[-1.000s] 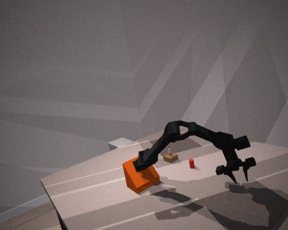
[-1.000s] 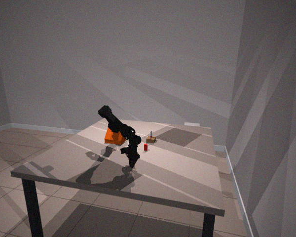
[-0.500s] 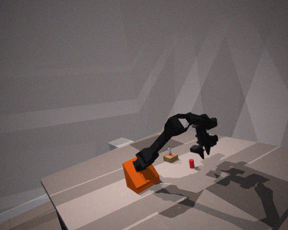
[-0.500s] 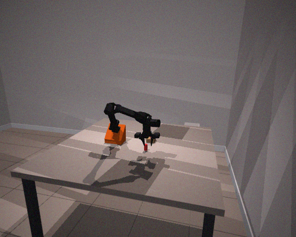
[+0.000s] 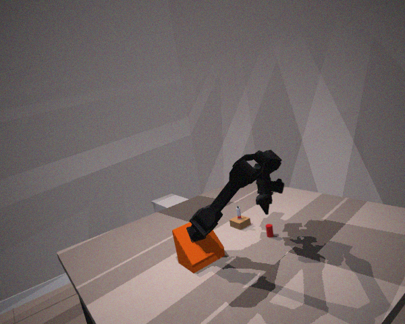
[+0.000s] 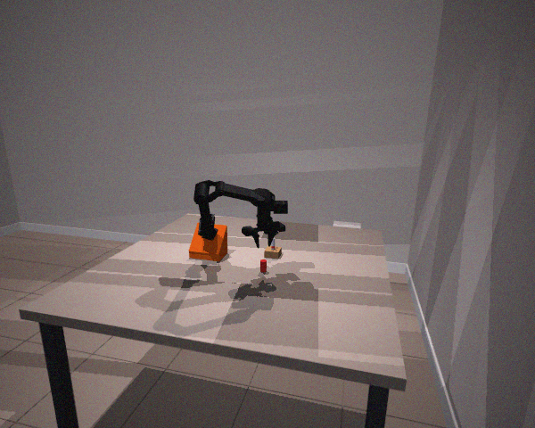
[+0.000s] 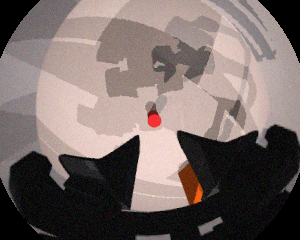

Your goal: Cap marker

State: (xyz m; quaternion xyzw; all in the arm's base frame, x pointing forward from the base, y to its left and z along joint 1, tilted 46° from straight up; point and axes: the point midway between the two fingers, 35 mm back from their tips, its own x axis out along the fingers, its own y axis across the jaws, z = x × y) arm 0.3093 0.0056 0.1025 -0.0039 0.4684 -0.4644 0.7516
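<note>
Now: the red marker cap 9 cm below my gripper tip. The rest, counted from my gripper tip: holder block: 19 cm to the left, 10 cm below, 3 cm behind.
</note>
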